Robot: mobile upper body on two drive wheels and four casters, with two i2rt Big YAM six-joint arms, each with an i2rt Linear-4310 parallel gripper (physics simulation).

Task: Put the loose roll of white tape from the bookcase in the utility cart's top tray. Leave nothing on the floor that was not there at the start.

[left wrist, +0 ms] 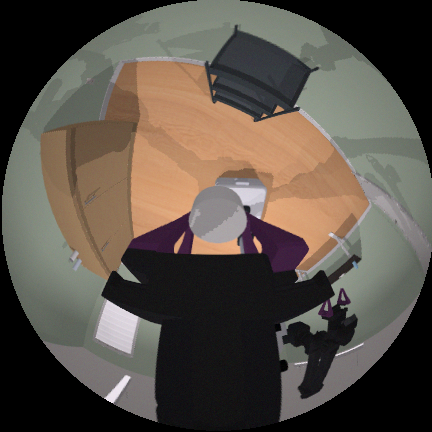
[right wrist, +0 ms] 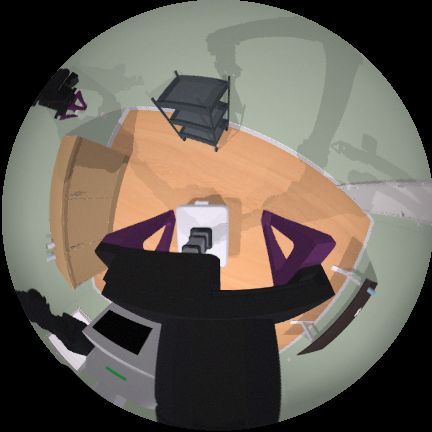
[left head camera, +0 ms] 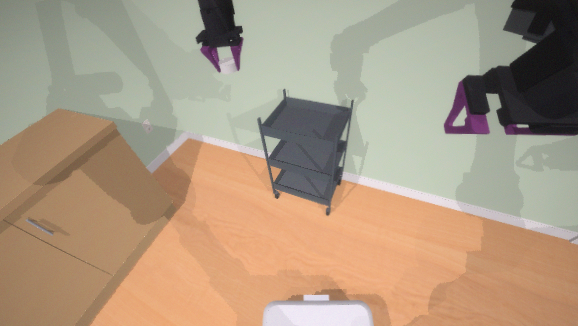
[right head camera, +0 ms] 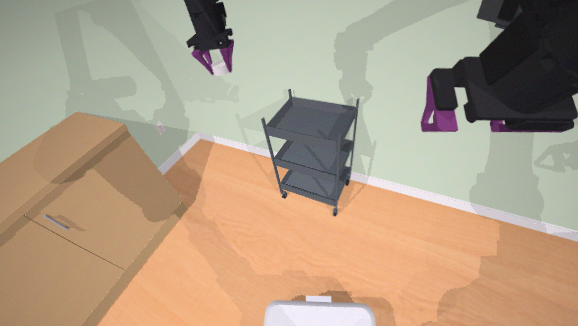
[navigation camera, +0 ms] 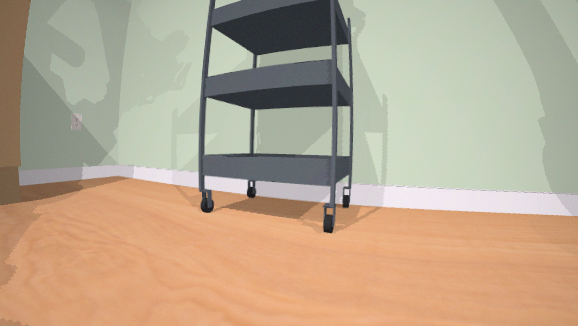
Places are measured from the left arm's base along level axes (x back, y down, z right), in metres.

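Pixels of known places: left gripper, between the fingertips: (left wrist: 217, 215) (right wrist: 81, 111) (left head camera: 229, 70) (right head camera: 222, 72); right gripper, between the fingertips: (left wrist: 334, 291) (right wrist: 217, 214) (left head camera: 475, 129) (right head camera: 457, 127); right arm's base, origin of its link: (left wrist: 301, 335).
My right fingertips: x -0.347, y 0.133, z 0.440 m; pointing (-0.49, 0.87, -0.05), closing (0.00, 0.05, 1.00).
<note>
Behind a point stands the place of what it marks.
The roll of white tape (left head camera: 228, 66) @(x -0.657, y 0.151, z 0.003 m) (right head camera: 220, 68) @(x -0.657, y 0.150, z 0.004 m) (left wrist: 218, 214) @(x -0.691, y 0.145, z -0.002 m) is held between the purple fingers of my left gripper (left head camera: 229, 64) @(x -0.673, y 0.169, z -0.003 m) (right head camera: 221, 66) @(x -0.673, y 0.169, z -0.003 m) (left wrist: 217, 215) @(x -0.673, y 0.169, z -0.003 m), which is shut on it, in the air above and to the left of the cart in the head views. The dark grey three-tier utility cart (left head camera: 298, 135) @(x -1.011, y 0.689, z 0.161 m) (right head camera: 301, 135) @(x -1.011, y 0.690, z 0.159 m) (left wrist: 257, 74) @(x -1.112, y 0.747, z 0.188 m) (right wrist: 190, 102) @(x -1.079, y 0.747, z 0.207 m) (navigation camera: 270, 168) @(x -1.000, y 1.242, z 0.187 m) stands by the green wall; nothing shows in its top tray. My right gripper (left head camera: 496, 131) (right head camera: 474, 127) @(x -0.347, y 0.133, z 0.440 m) (right wrist: 217, 214) @(x -0.347, y 0.133, z 0.440 m) is open and empty, to the right of the cart in the head views. The bookcase does not clearly show.
A brown cabinet (left head camera: 55, 150) (right head camera: 70, 150) (left wrist: 105, 165) @(x -0.650, y 0.911, z -0.945 m) (right wrist: 95, 185) @(x -0.564, y 0.938, z -0.978 m) (navigation camera: 10, 100) @(x -0.955, y 1.005, z -0.831 m) stands to the left of the cart. The robot's white base (left head camera: 318, 315) @(x -0.254, y 1.150, z 0.231 m) (right head camera: 320, 315) @(x -0.260, y 1.150, z 0.234 m) (right wrist: 202, 217) @(x -0.198, y 1.150, z 0.242 m) shows at the bottom of the head views. A dark board (right wrist: 345, 320) @(x 1.271, y 0.690, z 2.307 m) lies at the lower right of the right wrist view.
</note>
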